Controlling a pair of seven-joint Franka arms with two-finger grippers.
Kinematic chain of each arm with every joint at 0, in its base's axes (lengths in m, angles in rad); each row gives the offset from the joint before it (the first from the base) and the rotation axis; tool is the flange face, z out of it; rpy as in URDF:
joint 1: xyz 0 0 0.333 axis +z
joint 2: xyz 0 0 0 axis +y
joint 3: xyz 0 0 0.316 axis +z
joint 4: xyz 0.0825 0 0 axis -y
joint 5: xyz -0.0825 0 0.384 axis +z
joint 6: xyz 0 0 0 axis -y
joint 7: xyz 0.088 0 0 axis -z
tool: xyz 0 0 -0.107 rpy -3.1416 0 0
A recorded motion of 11 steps. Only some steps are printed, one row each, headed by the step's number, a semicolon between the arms.
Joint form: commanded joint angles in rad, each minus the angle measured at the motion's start. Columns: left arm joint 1, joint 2, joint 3, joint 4, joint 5, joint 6, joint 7; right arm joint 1, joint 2, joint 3, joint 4, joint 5, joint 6, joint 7.
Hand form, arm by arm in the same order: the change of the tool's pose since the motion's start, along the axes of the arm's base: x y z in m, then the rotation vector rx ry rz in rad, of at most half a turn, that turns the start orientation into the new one. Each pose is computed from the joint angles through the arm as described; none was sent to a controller.
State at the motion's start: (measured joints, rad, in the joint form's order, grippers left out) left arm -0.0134 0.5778 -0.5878 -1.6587 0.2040 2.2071 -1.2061; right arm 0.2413 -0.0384 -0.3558 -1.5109 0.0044 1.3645 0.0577
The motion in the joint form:
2: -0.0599 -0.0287 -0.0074 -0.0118 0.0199 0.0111 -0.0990; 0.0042 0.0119 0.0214 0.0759 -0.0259 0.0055 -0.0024
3: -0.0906 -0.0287 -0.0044 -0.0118 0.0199 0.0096 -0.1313; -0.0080 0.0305 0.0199 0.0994 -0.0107 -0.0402 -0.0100
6: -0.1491 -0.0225 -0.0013 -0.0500 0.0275 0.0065 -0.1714; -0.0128 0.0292 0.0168 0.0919 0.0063 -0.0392 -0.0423
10: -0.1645 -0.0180 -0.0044 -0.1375 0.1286 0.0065 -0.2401; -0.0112 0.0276 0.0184 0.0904 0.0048 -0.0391 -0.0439
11: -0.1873 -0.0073 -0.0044 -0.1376 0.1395 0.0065 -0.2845; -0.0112 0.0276 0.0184 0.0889 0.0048 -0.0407 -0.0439
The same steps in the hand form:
2: -0.0254 -0.0384 0.0142 0.0069 -0.0242 0.0192; 0.0042 0.0110 0.0289 -0.0372 -0.0670 0.0238
3: -0.0363 -0.0542 0.0135 0.0093 -0.0186 0.0228; 0.0041 0.0078 0.0264 -0.0236 -0.0283 0.0199
6: -0.0697 -0.0823 -0.0077 0.0412 0.0185 -0.0093; 0.0038 0.0056 0.0238 -0.0029 -0.0259 0.0468
10: -0.1009 -0.0828 -0.0469 0.1470 0.0268 -0.0430; 0.0035 0.0070 0.0240 -0.0037 -0.0259 0.0513
11: -0.1109 -0.0935 -0.0529 0.1559 0.0318 -0.0284; 0.0033 0.0070 0.0232 -0.0033 -0.0228 0.0514

